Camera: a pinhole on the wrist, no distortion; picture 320 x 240 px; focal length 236.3 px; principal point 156.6 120.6 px. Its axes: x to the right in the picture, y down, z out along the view. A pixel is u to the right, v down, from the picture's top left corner.
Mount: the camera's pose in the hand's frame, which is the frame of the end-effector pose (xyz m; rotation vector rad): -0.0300 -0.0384 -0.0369 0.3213 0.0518 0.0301
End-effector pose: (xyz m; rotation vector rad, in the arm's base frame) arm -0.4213 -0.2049 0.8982 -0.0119 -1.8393 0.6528
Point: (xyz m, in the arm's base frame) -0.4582 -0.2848 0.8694
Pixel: 129 187
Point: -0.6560 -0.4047 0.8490
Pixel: 152 171
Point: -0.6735 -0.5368 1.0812
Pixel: 240 52
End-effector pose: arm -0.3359 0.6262 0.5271 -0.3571 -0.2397 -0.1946
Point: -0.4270 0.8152 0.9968
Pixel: 164 218
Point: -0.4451 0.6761 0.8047
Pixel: 139 176
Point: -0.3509 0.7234 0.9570
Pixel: 205 190
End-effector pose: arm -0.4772 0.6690 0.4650 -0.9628 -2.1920 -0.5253
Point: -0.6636 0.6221 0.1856
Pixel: 65 75
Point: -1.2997 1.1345 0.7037
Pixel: outside the picture
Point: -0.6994 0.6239 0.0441
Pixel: 40 88
